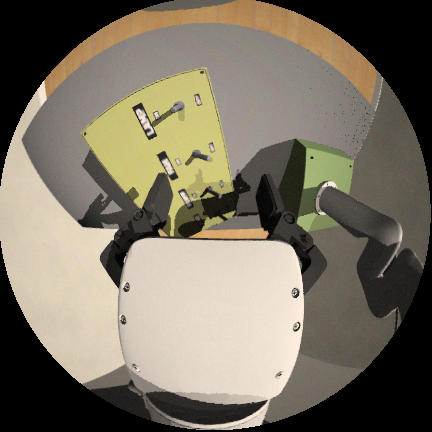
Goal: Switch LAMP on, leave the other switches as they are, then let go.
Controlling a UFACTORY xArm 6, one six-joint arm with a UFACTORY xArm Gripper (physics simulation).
Scene:
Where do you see a yellow-green switch panel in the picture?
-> At 136, 137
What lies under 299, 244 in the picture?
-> My gripper.

